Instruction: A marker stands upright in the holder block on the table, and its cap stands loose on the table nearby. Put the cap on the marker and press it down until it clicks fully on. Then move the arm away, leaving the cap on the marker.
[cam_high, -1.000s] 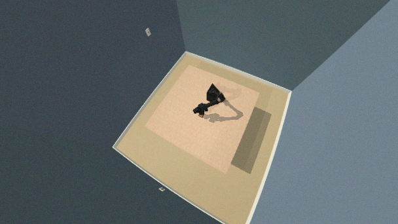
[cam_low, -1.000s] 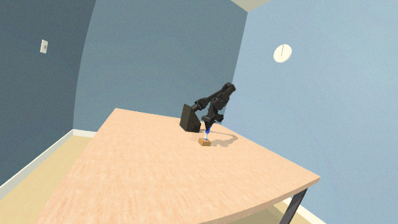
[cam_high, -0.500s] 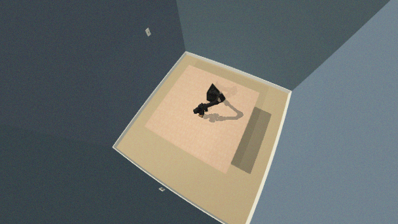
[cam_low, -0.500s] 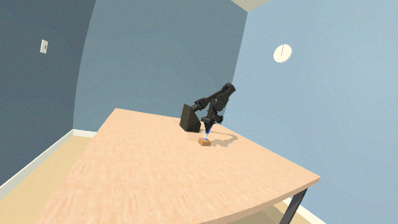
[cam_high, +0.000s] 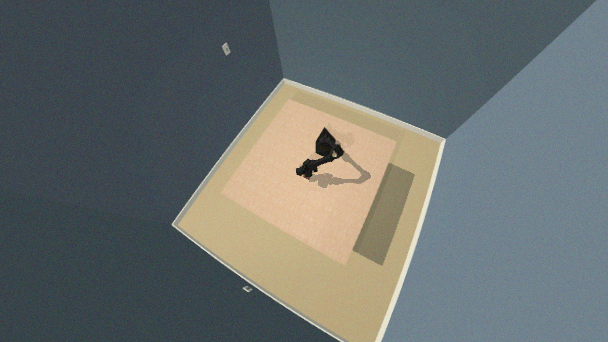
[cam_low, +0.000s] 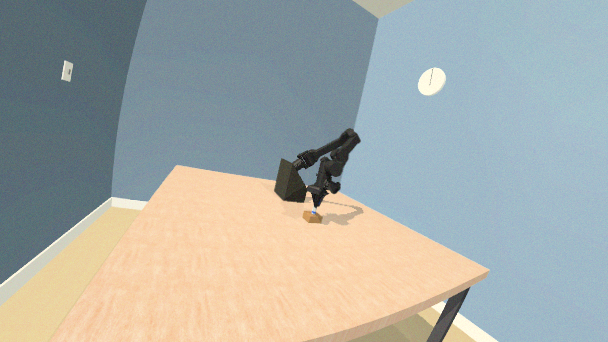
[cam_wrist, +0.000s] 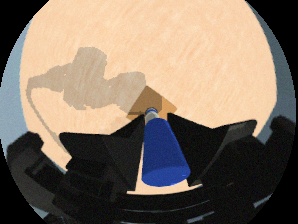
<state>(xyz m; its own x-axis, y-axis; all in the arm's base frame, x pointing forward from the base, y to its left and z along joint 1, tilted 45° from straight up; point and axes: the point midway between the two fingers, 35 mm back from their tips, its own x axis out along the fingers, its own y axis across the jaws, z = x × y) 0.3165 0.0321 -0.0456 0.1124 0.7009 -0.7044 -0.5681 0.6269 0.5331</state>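
Right now my gripper tip is 10 mm past the white marker. From my gripper tip the other things lie so: blue cap: 10 mm behind, 40 mm above; tan holder block: 10 mm behind, 50 mm below.
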